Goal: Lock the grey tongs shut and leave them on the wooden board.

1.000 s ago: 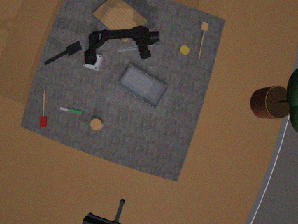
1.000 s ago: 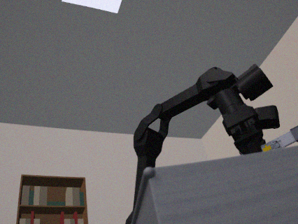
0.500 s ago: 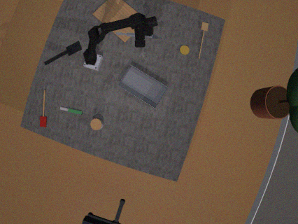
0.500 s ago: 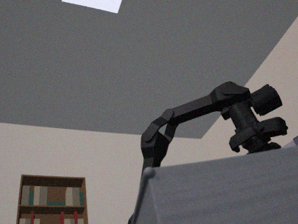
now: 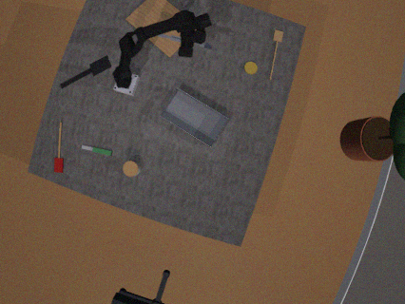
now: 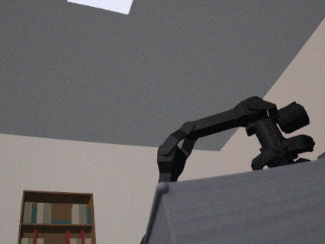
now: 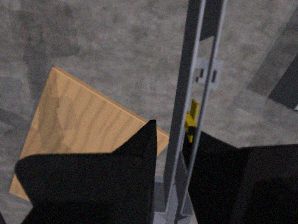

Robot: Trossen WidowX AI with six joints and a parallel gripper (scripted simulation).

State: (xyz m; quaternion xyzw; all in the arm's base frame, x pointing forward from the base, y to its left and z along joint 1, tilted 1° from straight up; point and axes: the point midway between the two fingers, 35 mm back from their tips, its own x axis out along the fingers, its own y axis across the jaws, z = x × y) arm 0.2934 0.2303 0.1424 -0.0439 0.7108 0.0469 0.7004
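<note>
My gripper tip is 20 cm past the wooden board, 15 cm to the right of it and 15 cm above it. From my gripper tip the other things lie so: black spatula: 54 cm behind, 21 cm to the right, 15 cm below; then red spatula: 59 cm behind, 69 cm to the right, 15 cm below; then roasting tin: 11 cm ahead, 33 cm to the right, 13 cm below.
</note>
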